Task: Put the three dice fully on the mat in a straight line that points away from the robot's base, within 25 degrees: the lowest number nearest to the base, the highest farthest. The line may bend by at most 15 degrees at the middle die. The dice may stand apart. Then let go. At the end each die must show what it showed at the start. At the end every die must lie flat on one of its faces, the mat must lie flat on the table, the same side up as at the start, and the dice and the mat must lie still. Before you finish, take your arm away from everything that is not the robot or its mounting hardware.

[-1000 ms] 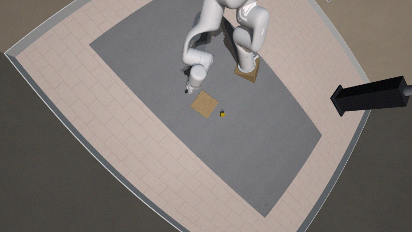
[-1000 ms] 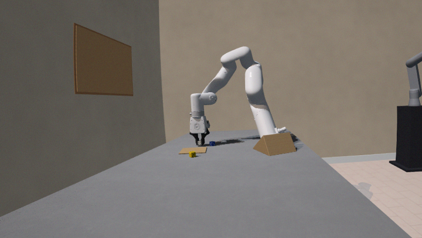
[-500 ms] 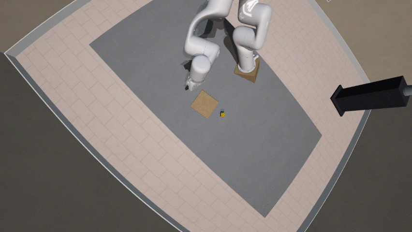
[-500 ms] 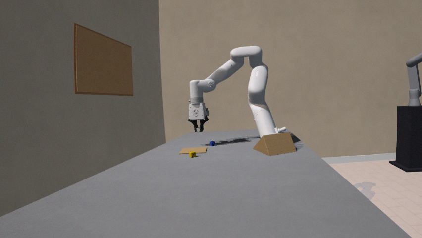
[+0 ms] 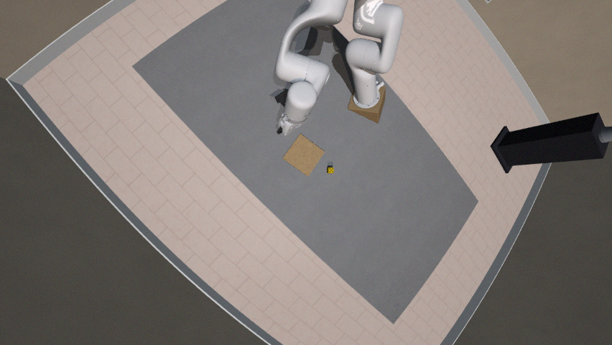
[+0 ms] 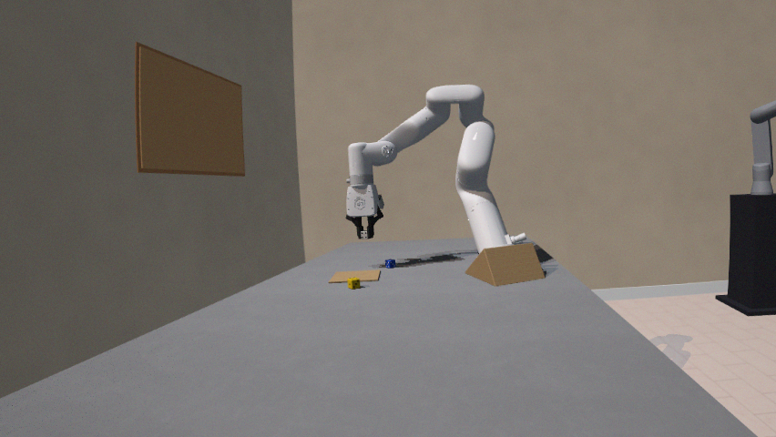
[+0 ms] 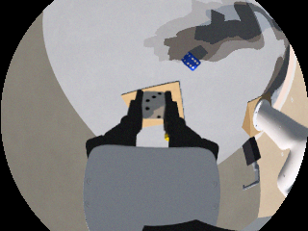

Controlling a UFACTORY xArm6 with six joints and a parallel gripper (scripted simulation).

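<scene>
Now: the tan mat 120 mm to the left of my hand and 120 mm below it. The rest, counted from my hand: yellow die: 50 mm behind, 250 mm to the left, 110 mm below; blue die: 70 mm behind, 20 mm to the right, 110 mm below; white die: 10 mm below.
</scene>
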